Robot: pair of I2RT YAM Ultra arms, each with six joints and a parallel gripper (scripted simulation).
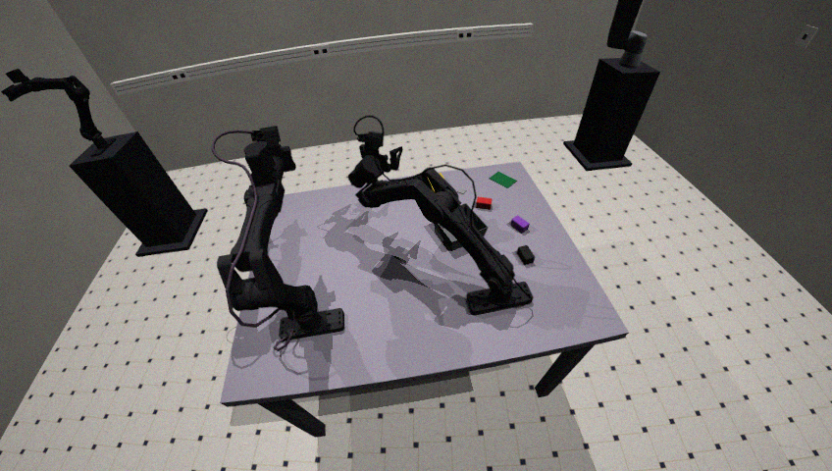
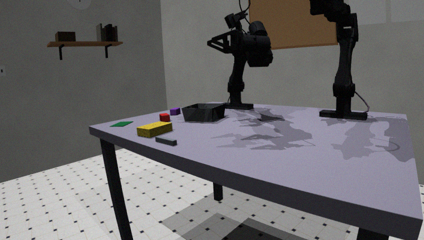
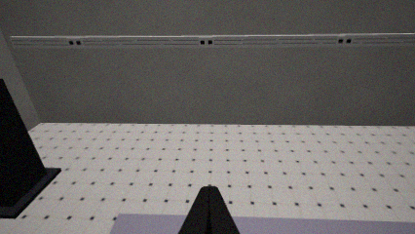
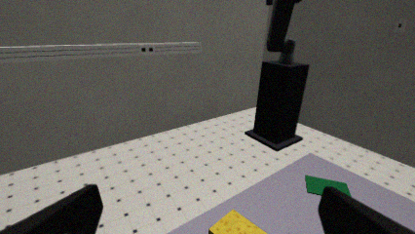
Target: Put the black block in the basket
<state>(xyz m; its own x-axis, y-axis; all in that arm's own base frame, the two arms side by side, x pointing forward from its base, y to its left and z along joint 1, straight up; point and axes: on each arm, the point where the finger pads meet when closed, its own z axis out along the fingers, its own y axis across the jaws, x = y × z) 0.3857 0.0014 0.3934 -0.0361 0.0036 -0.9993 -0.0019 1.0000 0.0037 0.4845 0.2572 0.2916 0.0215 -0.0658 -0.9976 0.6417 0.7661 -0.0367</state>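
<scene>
The black block is 420 mm to the right of my right hand, 320 mm behind it and 290 mm below it. From my right hand the other things lie so: grey basket 290 mm below, 220 mm to the right, 160 mm behind; then grey bar 300 mm below, 180 mm ahead, 40 mm to the right; then small grey tile 300 mm below, 280 mm to the right, 80 mm ahead.
</scene>
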